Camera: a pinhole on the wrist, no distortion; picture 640 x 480 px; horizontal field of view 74.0 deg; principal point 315.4 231.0 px. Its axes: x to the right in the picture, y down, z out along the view. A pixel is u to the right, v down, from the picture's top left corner.
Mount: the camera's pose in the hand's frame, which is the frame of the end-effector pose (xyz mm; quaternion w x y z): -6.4 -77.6 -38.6 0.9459 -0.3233 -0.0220 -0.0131
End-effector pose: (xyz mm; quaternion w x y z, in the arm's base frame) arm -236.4 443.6 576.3 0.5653 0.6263 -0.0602 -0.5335
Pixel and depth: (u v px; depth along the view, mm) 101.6 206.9 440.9
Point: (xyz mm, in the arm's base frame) -478.4 345.0 923.0
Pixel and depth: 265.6 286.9 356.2
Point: -323.2 283.6 792.8
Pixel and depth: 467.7 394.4 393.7
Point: -171.4 137.1 756.3
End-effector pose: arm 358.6 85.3 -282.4 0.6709 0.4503 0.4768 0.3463
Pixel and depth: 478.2 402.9 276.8
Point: 492.5 201.6 -129.6
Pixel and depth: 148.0 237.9 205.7
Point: 440.1 -12.7 -186.6
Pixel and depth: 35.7 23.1 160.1
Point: 447.5 -72.1 -262.6
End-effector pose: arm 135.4 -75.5 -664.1 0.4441 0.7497 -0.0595 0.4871
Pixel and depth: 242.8 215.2 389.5
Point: 198.3 -393.8 -676.5
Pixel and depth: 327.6 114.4 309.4
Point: 281.3 -292.9 -679.5
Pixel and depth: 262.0 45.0 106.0
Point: 197.5 -107.3 -723.2
